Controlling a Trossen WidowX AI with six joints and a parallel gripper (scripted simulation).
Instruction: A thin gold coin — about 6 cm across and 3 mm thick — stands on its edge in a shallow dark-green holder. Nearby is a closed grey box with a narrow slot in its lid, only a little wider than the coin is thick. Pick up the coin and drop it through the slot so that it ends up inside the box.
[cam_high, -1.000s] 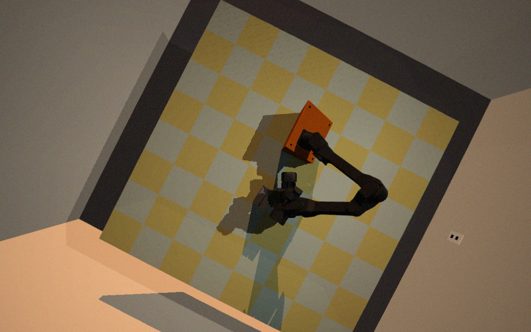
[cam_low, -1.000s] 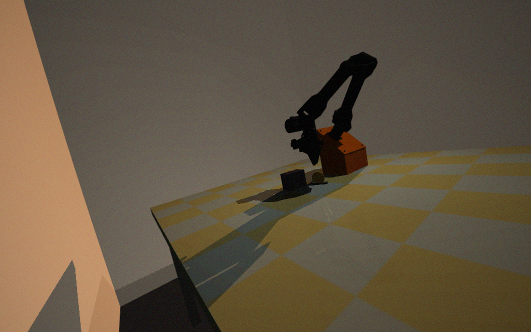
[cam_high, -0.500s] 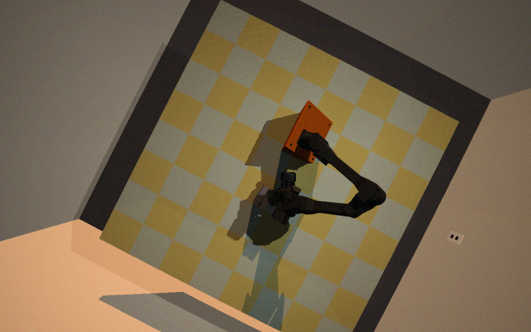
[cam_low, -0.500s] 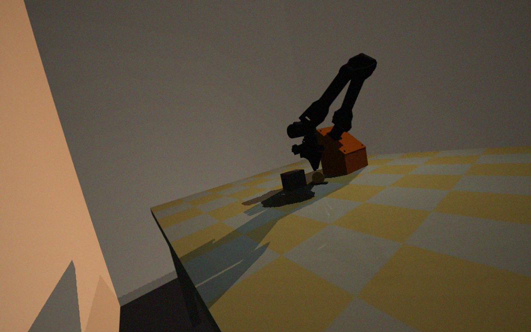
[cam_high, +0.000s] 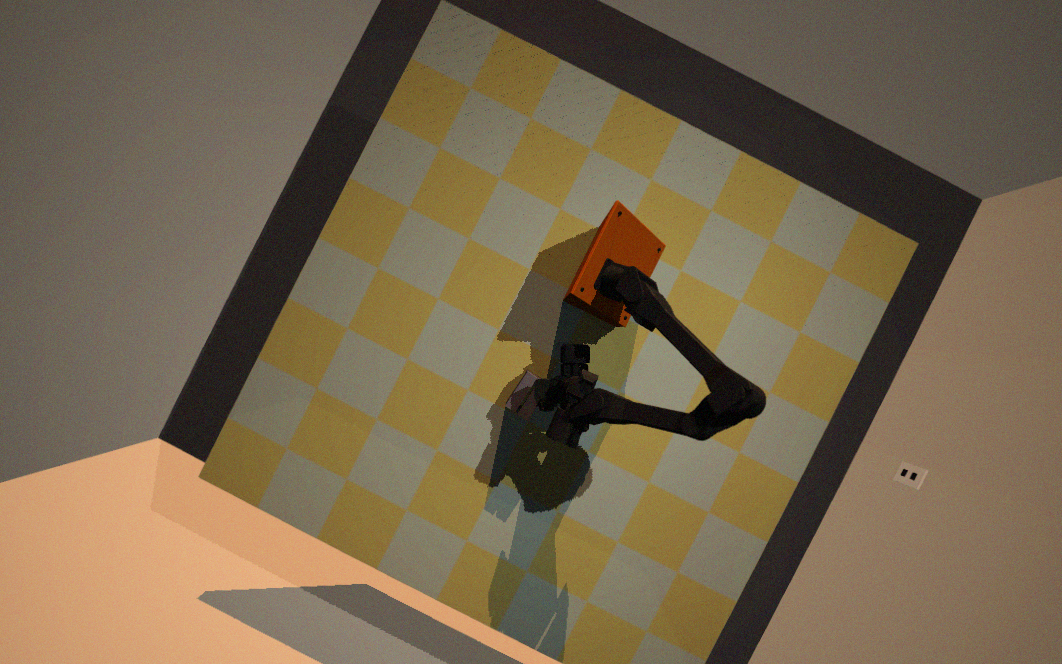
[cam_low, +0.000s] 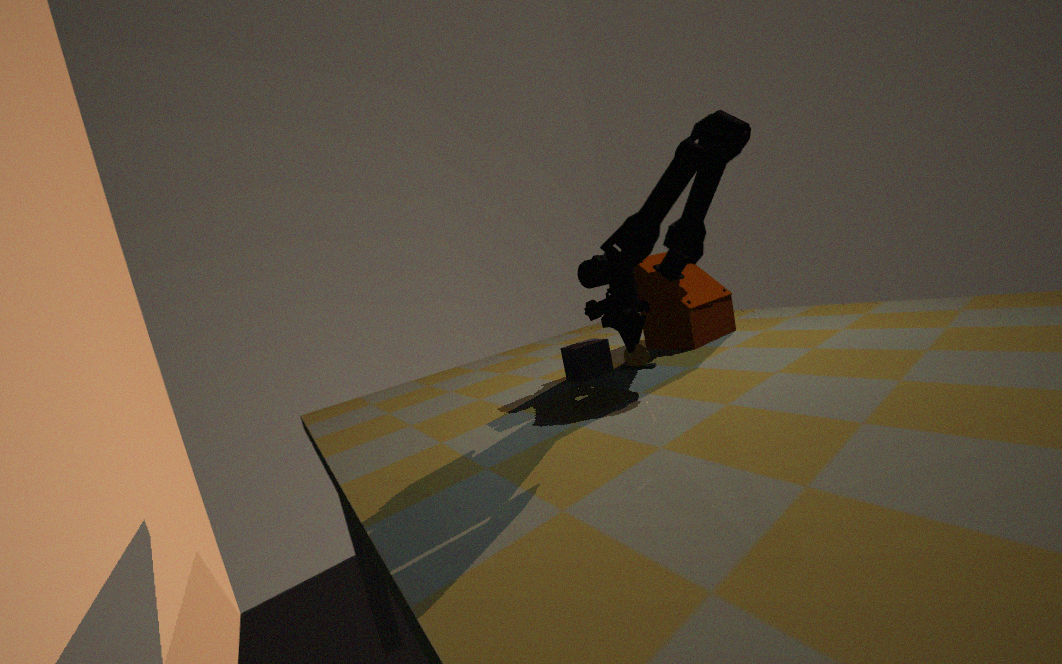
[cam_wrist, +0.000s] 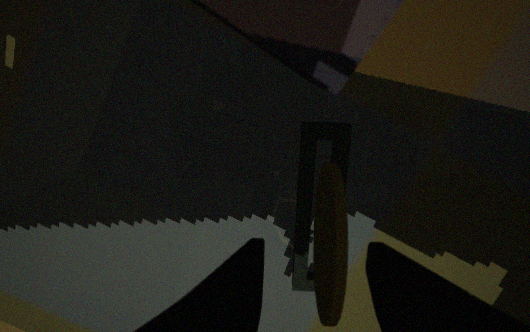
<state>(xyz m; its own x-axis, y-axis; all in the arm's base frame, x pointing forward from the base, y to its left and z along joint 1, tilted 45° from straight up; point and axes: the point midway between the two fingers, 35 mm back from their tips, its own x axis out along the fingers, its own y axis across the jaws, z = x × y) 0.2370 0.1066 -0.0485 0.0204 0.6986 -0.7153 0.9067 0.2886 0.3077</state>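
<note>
My gripper tip is 1 cm past the coin and 1 cm above it.
</note>
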